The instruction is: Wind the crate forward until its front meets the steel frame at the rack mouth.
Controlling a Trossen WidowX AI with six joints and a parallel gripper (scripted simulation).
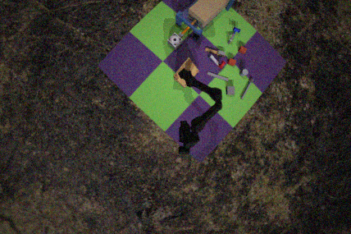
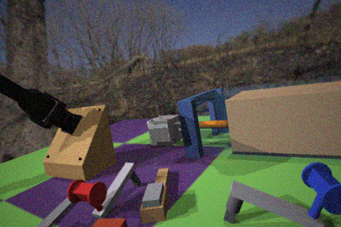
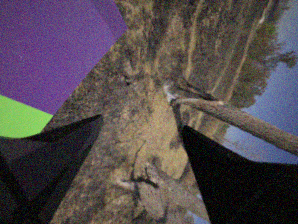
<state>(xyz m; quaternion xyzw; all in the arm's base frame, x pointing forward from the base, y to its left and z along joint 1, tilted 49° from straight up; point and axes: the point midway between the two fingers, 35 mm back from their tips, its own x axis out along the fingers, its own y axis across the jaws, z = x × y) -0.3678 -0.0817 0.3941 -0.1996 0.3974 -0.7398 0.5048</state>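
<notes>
Now: gripper tip 67 cm short of the red grip, 32 cm above it and 21 cm to the right of it. Also, from my gripper tip: grey bar (59 cm ahead, 37 cm below, 15 cm to the left); wood-and-grey block (73 cm ahead, 35 cm below, 32 cm to the left); grey winch (62 cm to the left, 50 cm ahead, 34 cm below).
</notes>
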